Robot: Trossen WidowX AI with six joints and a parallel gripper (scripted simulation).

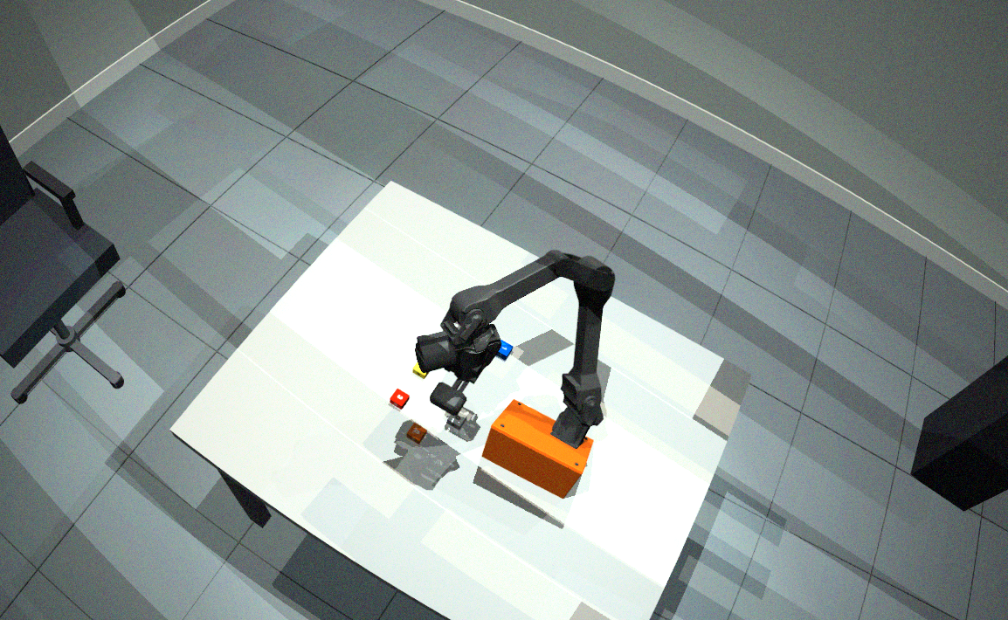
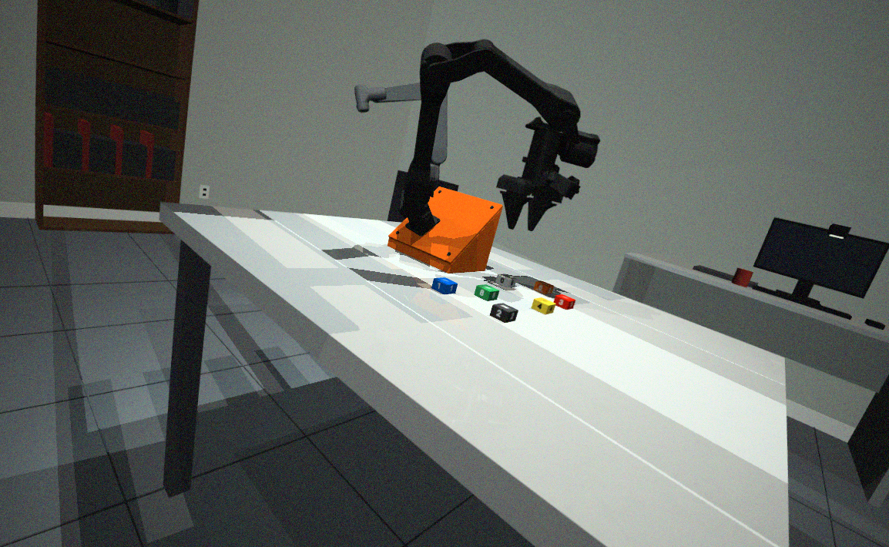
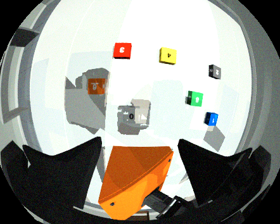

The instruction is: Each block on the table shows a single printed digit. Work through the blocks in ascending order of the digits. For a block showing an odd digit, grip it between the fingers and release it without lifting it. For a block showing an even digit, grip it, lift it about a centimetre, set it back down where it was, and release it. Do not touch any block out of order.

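Right now my gripper tip is 10 mm past the white block marked 0, 10 mm to the right of it and 120 mm above it. From my gripper tip the other things lie so: red block marked 3 (120 mm ahead, 50 mm to the left, 120 mm below); yellow block (130 mm ahead, 40 mm to the right, 120 mm below); orange block (40 mm ahead, 90 mm to the left, 120 mm below).
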